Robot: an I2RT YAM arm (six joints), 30 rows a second.
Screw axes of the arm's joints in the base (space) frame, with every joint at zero. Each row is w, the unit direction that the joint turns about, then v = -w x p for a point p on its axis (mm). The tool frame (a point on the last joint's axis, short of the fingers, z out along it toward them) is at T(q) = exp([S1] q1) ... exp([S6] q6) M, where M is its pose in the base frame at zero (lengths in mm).
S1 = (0, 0, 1, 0, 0, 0)
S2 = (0, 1, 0, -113.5, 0, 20)
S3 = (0, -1, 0, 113.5, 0, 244)
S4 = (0, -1, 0, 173.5, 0, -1)
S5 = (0, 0, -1, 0, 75, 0)
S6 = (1, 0, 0, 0, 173.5, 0)
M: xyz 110.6 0 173.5 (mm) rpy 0 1.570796 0 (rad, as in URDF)
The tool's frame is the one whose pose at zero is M.
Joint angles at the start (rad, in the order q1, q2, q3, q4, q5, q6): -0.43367, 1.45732, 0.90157, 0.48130, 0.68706, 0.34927
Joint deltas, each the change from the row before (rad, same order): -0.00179, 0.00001, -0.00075, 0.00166, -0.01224, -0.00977; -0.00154, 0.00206, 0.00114, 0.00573, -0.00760, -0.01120; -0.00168, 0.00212, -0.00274, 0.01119, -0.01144, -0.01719; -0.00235, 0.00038, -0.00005, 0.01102, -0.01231, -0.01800; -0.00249, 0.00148, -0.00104, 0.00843, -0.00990, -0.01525
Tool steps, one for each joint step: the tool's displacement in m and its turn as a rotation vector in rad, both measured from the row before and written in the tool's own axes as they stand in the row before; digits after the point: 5 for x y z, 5 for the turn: 0.00007, -0.00010, 0.00031, -0.01005, 0.00295, -0.00910; -0.00029, 0.00026, 0.00066, -0.00694, -0.00151, -0.00812; 0.00045, -0.00005, 0.00051, -0.01082, -0.00161, -0.01321; -0.00100, 0.00014, 0.00049, -0.01200, -0.00501, -0.01149; -0.00011, -0.00019, 0.00062, -0.00843, -0.00240, -0.01163
